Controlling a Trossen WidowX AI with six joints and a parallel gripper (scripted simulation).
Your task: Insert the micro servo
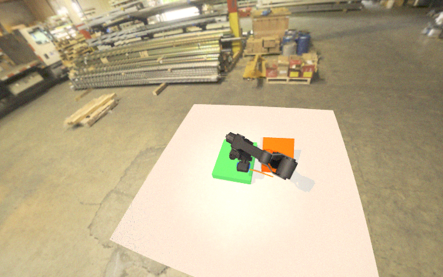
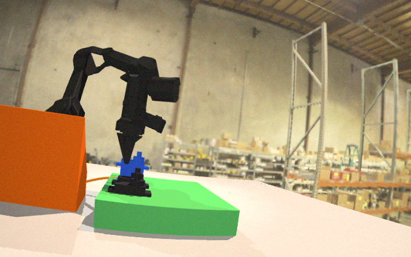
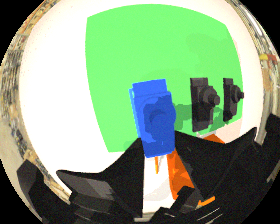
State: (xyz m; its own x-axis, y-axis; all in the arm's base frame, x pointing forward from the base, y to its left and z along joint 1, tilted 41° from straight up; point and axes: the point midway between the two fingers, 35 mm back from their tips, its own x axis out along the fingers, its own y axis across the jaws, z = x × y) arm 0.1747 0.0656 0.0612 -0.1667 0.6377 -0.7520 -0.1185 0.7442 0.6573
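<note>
The green deck lies 13 cm ahead of my gripper tip, 6 cm to the right of it and 6 cm below it.
</note>
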